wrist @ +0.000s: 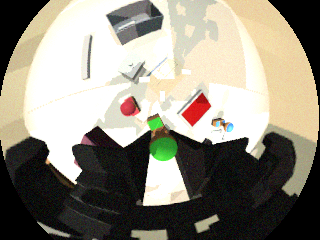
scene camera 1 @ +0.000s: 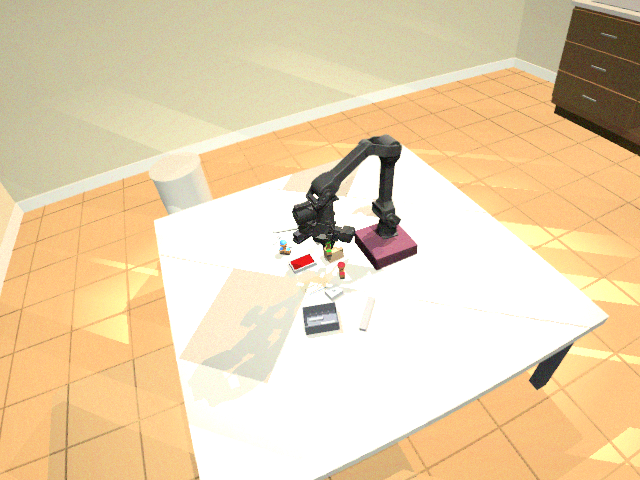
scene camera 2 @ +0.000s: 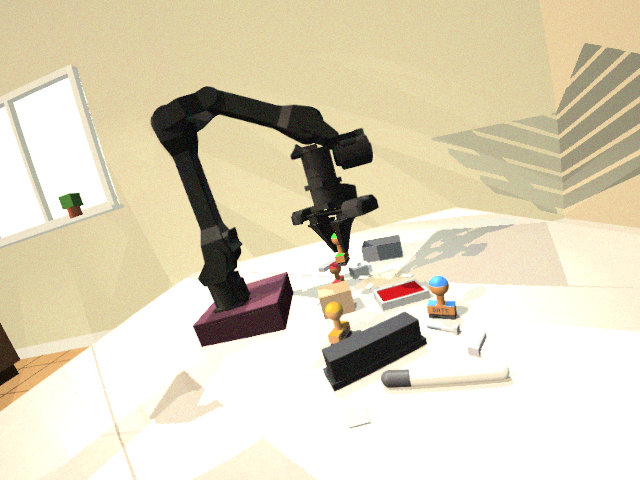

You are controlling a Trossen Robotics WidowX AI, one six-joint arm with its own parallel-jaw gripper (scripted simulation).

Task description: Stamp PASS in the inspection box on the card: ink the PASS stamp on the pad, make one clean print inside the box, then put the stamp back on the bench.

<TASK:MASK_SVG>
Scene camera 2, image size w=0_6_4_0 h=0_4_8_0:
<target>my gripper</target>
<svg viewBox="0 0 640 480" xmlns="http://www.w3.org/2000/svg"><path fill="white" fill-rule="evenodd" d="M307 179L308 185L304 186L305 191L310 190L314 206L293 212L291 216L293 226L301 225L309 220L310 224L308 227L312 228L334 253L338 252L337 245L333 244L331 240L334 233L344 253L348 252L351 227L354 219L379 208L377 199L372 194L358 197L356 185L341 183L342 178L337 178L336 173Z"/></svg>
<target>tan box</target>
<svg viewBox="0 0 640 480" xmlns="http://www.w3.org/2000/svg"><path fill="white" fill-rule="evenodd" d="M347 281L317 288L325 320L329 319L325 312L326 306L333 301L339 302L342 305L343 315L356 312L352 292Z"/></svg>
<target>blue-knobbed date stamp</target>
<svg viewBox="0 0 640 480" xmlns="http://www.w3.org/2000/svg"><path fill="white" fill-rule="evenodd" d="M435 276L430 280L429 288L436 295L437 300L428 300L426 305L427 312L429 313L428 317L432 319L456 320L456 301L444 299L444 294L449 290L448 280L441 276Z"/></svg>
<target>black block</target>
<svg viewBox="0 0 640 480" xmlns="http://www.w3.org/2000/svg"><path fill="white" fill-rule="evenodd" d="M420 320L404 311L334 345L321 349L326 363L323 371L333 391L338 391L426 345L427 340L421 335Z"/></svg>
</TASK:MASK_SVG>
